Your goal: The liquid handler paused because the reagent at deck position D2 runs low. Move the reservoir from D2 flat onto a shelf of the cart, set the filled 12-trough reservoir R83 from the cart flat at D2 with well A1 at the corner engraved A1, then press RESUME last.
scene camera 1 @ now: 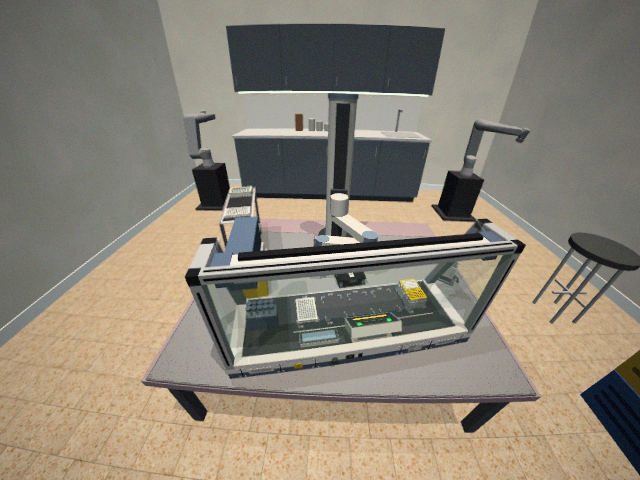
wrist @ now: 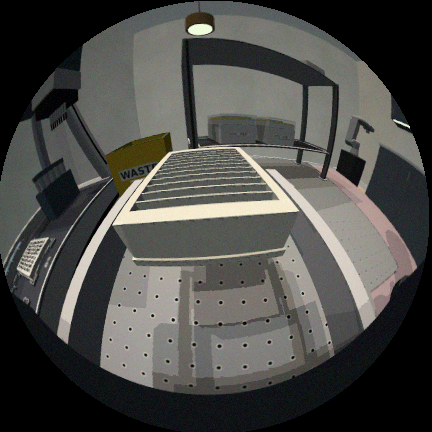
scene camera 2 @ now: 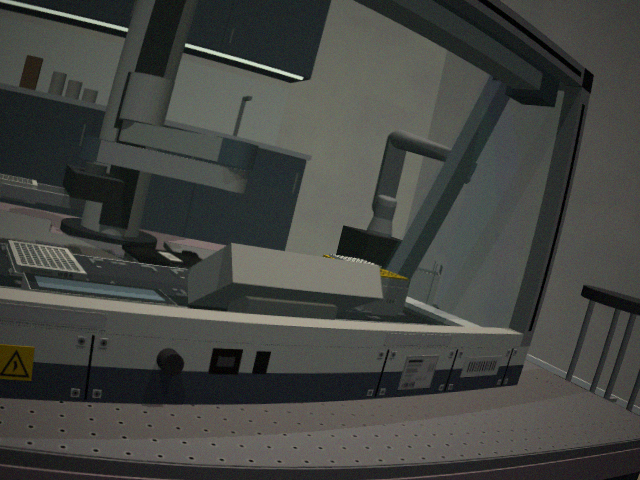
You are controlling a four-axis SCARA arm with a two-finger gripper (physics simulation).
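Observation:
My gripper is shut on a pale 12-trough reservoir, which it holds level above the perforated table top; its label does not show. In scene camera 1, the gripper and reservoir are hidden behind the enclosure's top beam. The cart stands beyond the reservoir in the wrist view, with boxes on its lower shelf. The liquid handler's deck holds a white plate and a yellow tip box. D2, its A1 engraving, and RESUME cannot be read.
A yellow WASTE bin stands left of the cart in the wrist view. Blue tube racks stand at the deck's left end. The enclosure's top beam spans above the deck. A black box lies behind the deck.

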